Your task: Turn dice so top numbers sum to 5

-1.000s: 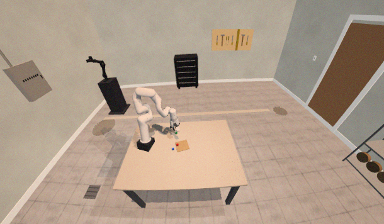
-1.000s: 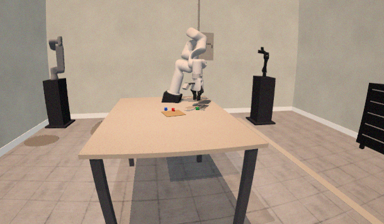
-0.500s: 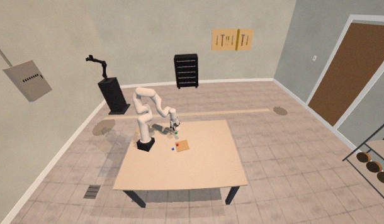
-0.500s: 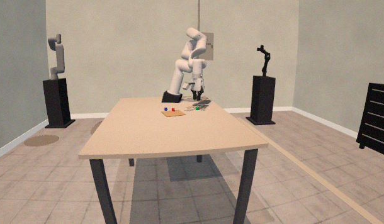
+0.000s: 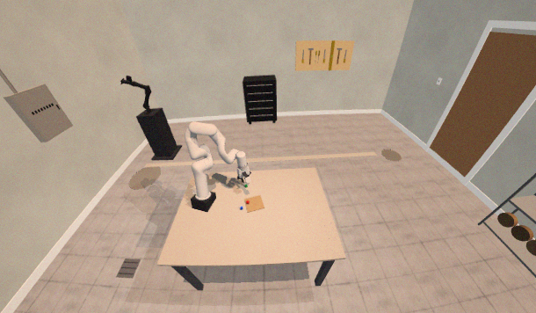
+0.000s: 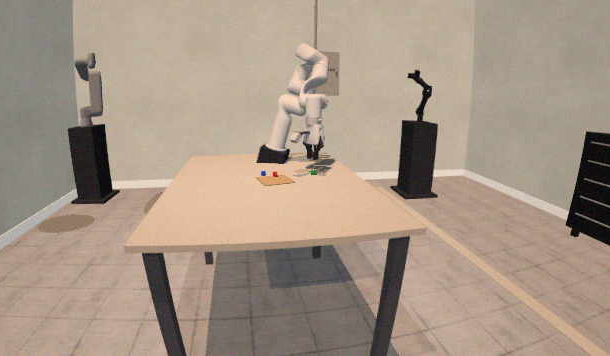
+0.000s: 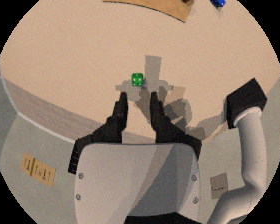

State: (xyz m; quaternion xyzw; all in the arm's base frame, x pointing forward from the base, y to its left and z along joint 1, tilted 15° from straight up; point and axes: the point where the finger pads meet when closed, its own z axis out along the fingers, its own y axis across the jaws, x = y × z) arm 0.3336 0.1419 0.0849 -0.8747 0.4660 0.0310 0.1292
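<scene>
Right now the green die is 10 mm to the left of my hand and 90 mm below it. Round my hand: red die (30 mm ahead, 180 mm to the right, 80 mm below); then blue die (10 mm behind, 240 mm to the right, 90 mm below); then brown mat (90 mm ahead, 180 mm to the right, 100 mm below).
</scene>
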